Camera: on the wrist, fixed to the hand. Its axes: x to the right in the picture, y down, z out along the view.
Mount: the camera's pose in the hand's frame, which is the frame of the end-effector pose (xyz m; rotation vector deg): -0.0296 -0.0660 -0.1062 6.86 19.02 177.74
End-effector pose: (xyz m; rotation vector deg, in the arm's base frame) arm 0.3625 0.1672 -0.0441 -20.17 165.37 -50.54
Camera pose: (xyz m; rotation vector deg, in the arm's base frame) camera 0.3862 0.1786 0.0817 156.69 19.07 -0.05
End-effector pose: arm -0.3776 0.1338 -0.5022 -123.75 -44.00 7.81
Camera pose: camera -0.3967 0.0773 -0.3884 -53.72 159.52 58.56
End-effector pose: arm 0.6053 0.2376 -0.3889 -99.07 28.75 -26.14
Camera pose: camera 0.5278 0.1808 -0.3036 40.15 127.49 80.68
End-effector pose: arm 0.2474 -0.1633 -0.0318 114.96 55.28 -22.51
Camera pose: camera 0.1702 -0.0698 0.0106 72.37 -128.67 83.99
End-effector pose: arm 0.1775 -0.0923 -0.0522 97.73 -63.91 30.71
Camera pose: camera 0.2358 0.0217 -0.0635 73.13 103.29 -94.18
